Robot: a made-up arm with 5 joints.
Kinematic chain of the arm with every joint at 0, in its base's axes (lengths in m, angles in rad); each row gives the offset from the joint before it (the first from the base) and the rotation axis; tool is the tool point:
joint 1: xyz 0 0 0.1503 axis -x
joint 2: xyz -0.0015 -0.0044 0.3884 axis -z
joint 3: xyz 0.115 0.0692 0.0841 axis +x
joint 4: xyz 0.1 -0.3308 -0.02 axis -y
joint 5: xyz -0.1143 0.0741 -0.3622 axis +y
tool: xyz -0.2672 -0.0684 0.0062
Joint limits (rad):
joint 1: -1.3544..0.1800
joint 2: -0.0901..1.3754
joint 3: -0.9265..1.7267
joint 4: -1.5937..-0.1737
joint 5: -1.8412..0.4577
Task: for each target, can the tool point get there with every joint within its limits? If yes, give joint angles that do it. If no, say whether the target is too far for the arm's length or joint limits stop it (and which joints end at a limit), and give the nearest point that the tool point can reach.
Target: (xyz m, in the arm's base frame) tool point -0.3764 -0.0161 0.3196
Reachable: yes | joints -1.0687 0.9324 0.1146 -0.6293 -1.0216
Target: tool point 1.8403 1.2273 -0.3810
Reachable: no: too far | nearest point 0.5973 0.4561 0.3082 | short by 1.617 m
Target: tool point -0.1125 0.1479 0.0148
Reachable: yes | joints -0.0305 1.2390 0.3441 -0.3942 -1.4081
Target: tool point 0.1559 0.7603 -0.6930
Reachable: no: joint limits stop it (at a limit: joint 1, joint 4, joint 5) | nearest point 0.0816 0.4474 -0.0306 | short by 0.736 m
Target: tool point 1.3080 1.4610 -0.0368
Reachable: no: too far | nearest point 0.4884 0.5832 0.2964 | short by 1.246 m
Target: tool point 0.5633 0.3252 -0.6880
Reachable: no: joint limits stop it (at a limit: joint 1, joint 4, joint 5) | nearest point 0.3081 0.2250 -0.0411 | short by 0.703 m
